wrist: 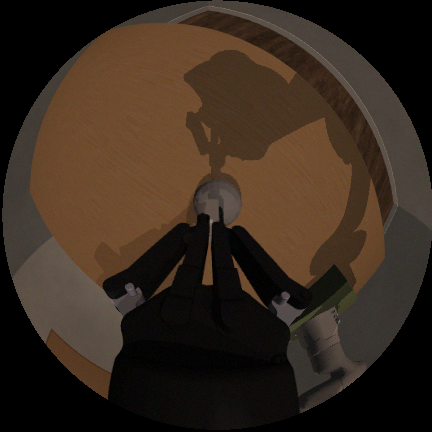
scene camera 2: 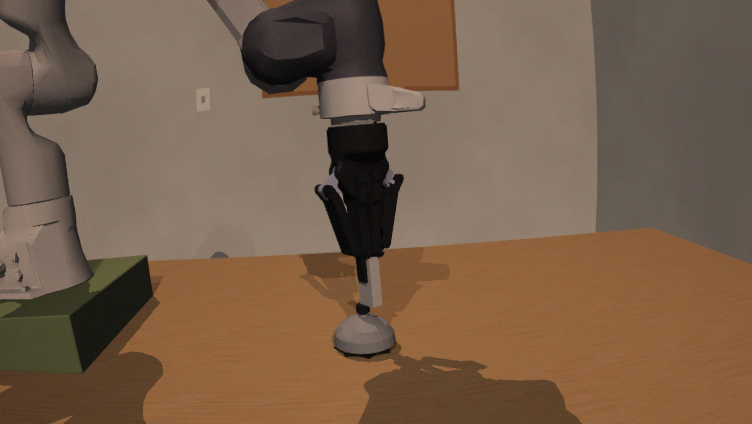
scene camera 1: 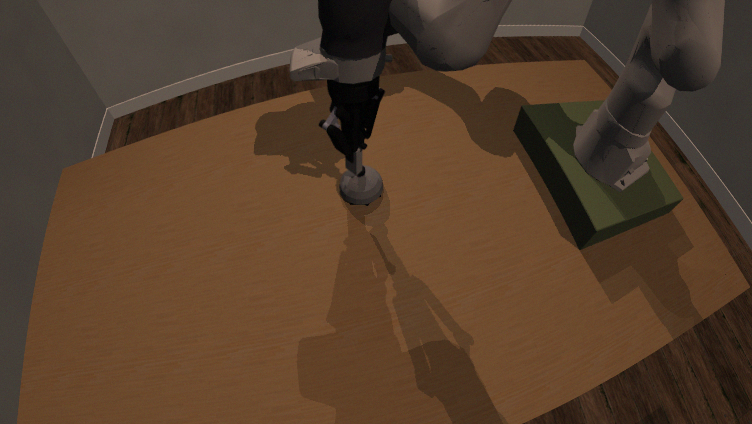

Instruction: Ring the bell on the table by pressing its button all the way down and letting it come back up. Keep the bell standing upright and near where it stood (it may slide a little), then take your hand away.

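The bell is a grey dome on a dark base and stands upright on the table. Its small black button is at the top of the dome. My gripper is shut and empty, pointing down over the bell. Its pale fingertips are at the button's top and appear to touch it, covering part of it in scene camera 1. In the wrist view the fingertips hide the button. How far the button is pressed I cannot tell.
A green block carries the arm's base, to the right of the bell in scene camera 1 and to the left in scene camera 2. Walls stand beyond the table. Arm shadows fall across the table around the bell.
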